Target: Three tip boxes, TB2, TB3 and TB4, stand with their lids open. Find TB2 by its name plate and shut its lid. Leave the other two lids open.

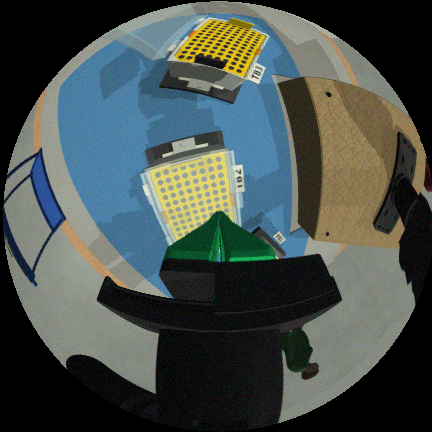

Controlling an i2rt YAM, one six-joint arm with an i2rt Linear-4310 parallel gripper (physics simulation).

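Places are measured from the arm's base along level axes (x left, y ahead, z down), in millimetres.
Pixels of known places: gripper, fingertip midpoint: (218, 216); arm's base, origin of the base link: (398, 187).
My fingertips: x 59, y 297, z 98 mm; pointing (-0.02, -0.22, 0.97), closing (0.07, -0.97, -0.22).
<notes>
For each thing: its top centre in the pictures, then the offset to it from my fingertips. Level surfaces: height alone.
- blue mat with its name plate, its level: dz +92 mm
- TB3, middle of its top: (229, 33) dz +20, dx -207, dy -30 mm
- third box, middle of its top: (273, 272) dz +28, dx +190, dy -114 mm
The middle box, TB2 (190, 172), stands on the blue mat with its name plate (239, 178) on the right, seen turned around. Its clear lid (200, 200) lies over the yellow tip rack, which looks pale through it; the lid looks down or nearly down. My gripper (218, 216) is shut and empty, its green fingertips over the near end of this lid and hiding that end. TB3 (220, 47) stands at the top with its yellow rack uncovered and its clear lid (150, 40) open to the upper left. Part of the third box (269, 242) shows right of the fingers; its plate (279, 237) is too small to read surely, and its lid is hidden.
The blue mat (95, 165) lies under the boxes. A tan block (360, 165) with a dark side face and a black arm mount (395, 185) stands at the right. A blue frame-like object (47, 192) is at the left edge. A green and brown object (297, 350) is at the lower right.
</notes>
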